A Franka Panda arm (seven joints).
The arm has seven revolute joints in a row. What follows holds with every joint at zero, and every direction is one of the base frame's.
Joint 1 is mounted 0.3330 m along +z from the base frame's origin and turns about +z.
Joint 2 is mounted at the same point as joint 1 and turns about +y.
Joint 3 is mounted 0.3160 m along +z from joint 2 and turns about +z.
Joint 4 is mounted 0.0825 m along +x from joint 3 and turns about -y.
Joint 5 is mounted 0.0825 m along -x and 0.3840 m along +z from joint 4 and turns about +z.
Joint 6 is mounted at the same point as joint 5 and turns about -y.
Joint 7 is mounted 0.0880 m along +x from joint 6 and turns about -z.
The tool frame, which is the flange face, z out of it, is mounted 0.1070 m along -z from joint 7; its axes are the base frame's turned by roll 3.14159, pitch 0.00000 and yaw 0.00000 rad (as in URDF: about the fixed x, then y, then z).
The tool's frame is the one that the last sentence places.
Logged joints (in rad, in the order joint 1, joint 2, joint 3, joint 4, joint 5, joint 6, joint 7), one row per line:
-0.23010 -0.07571 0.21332 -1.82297 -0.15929 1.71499 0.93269
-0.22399 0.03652 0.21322 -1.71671 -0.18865 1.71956 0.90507
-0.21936 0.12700 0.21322 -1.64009 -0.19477 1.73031 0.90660
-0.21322 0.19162 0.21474 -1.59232 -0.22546 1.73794 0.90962
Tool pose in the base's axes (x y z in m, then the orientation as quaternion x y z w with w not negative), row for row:
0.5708 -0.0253 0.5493 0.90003 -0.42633 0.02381 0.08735
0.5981 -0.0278 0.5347 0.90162 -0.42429 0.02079 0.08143
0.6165 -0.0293 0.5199 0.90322 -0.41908 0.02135 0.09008
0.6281 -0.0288 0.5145 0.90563 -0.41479 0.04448 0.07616
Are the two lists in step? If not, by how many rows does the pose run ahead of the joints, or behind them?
The pose runs 1 row ahead of the joints: the pose in row i belongs to the joints in row i + 1.
